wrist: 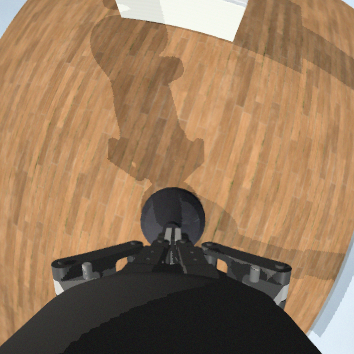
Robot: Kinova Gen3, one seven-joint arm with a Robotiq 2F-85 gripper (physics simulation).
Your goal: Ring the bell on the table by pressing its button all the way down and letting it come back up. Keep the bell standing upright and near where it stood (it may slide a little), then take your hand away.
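Frame: origin at the arm's base, x right, y ahead, z up, level; millimetres.
Seen in the pictures: gripper, fingertip midpoint: (172, 237).
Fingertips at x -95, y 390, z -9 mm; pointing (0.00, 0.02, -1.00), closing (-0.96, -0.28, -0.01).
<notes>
A point is followed by its place in that frame.
The bell (172, 204) @[z -30, x -86, y 362 mm] is a dark, round dome on the wooden table, at the lower middle of the view; it looks upright. My gripper (172, 237) @[z -9, x -95, y 390 mm] is shut and empty, with its fingertips together over the middle of the dome, at the button. The fingertips hide most of the button, so I cannot tell whether they touch it or how far down it is. The near part of the bell is hidden behind the fingers.
The wooden table top (260, 150) @[z -70, x -185, y 260 mm] spreads around the bell. A white flat object (200, 17) @[z -42, x -46, y 89 mm] shows at the top edge of the view. The shadow of the arm falls on the table beyond the bell. The table's edge shows at the lower right.
</notes>
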